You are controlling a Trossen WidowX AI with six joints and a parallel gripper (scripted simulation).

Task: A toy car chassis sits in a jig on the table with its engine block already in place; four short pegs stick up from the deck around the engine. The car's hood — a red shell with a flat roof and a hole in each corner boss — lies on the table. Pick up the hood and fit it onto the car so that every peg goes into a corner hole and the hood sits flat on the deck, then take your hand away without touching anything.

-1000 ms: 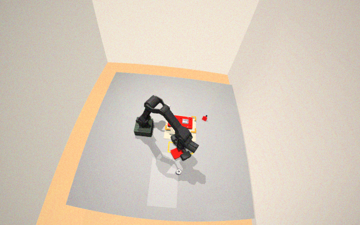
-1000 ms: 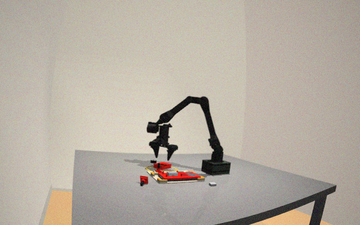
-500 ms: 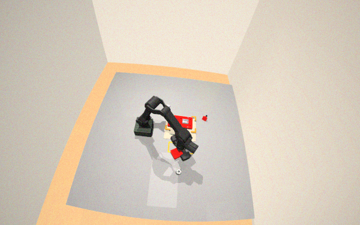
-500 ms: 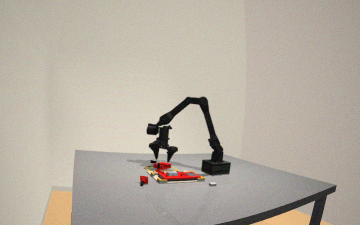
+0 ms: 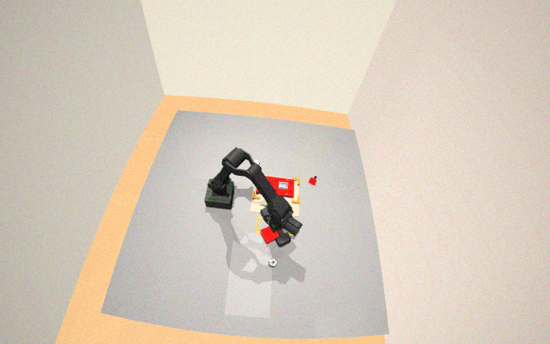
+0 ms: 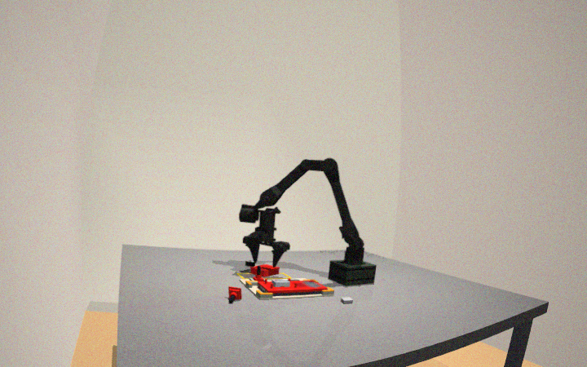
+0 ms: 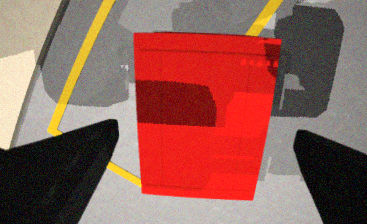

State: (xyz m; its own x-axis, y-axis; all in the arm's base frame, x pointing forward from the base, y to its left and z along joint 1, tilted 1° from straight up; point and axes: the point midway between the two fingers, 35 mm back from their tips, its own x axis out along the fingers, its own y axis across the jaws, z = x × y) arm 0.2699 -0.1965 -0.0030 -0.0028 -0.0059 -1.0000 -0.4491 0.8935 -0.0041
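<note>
The red hood is 2 cm below my gripper tip. Also, from my gripper tip: grey engine block: 6 cm ahead, 27 cm to the left, 1 cm below; cream jig: 3 cm ahead, 23 cm to the left, 2 cm below.
</note>
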